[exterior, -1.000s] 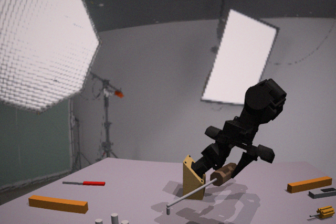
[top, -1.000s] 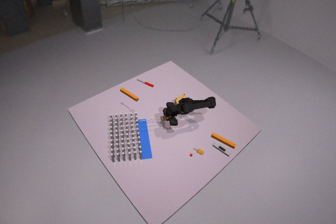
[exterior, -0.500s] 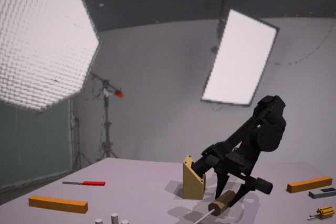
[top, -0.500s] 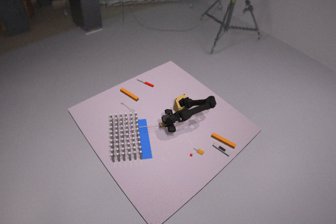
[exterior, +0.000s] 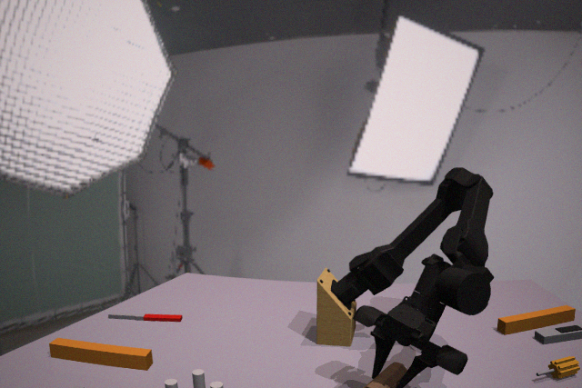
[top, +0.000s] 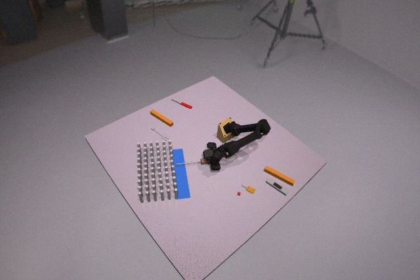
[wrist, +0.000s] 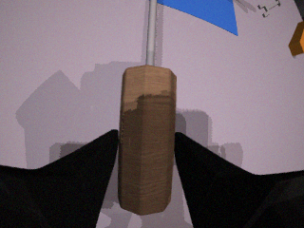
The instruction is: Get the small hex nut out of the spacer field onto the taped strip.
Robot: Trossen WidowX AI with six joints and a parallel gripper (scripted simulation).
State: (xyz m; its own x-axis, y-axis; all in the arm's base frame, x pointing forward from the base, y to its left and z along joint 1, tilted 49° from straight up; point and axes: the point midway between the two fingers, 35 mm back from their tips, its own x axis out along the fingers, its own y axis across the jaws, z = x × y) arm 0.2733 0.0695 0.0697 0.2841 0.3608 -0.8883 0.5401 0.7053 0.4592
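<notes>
The blue taped strip is 180 mm ahead of my gripper tip, 70 mm to the right of it and 40 mm below it. The rest, counted from my gripper tip: red cube (10 mm ahead, 310 mm to the left, 30 mm below); then small yellow tool (60 mm behind, 330 mm to the left, 20 mm below); then hook tool (90 mm ahead, 60 mm to the right, 10 mm below).
</notes>
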